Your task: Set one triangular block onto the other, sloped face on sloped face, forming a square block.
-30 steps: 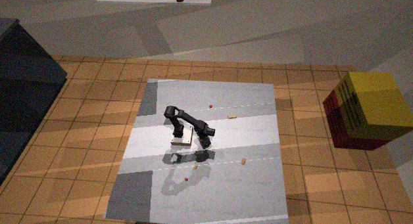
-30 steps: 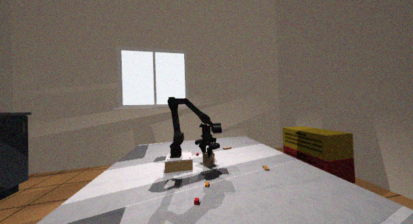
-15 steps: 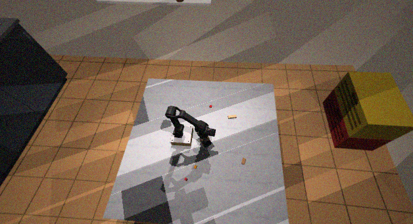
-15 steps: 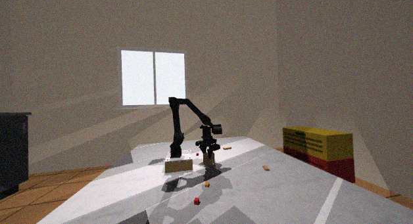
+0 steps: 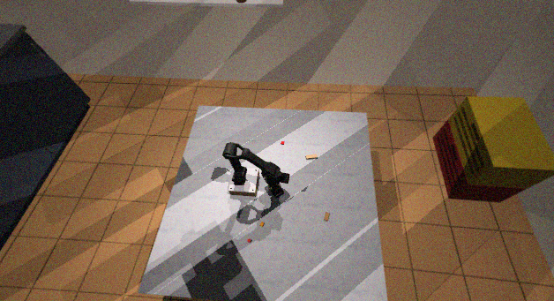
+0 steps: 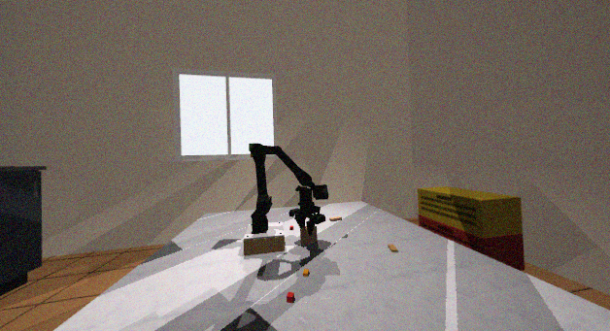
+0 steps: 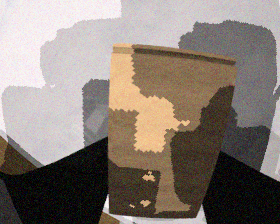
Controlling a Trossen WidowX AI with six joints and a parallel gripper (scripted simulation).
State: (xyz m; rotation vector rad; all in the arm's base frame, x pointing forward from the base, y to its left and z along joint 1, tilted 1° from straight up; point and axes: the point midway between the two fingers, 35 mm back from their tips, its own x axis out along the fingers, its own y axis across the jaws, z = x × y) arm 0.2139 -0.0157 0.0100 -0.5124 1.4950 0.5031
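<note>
Now: the triangular block 10 mm above my gripper tip. The rest, counted from my gripper tip: orange cube: 40 mm behind, 220 mm to the right, 40 mm below.
</note>
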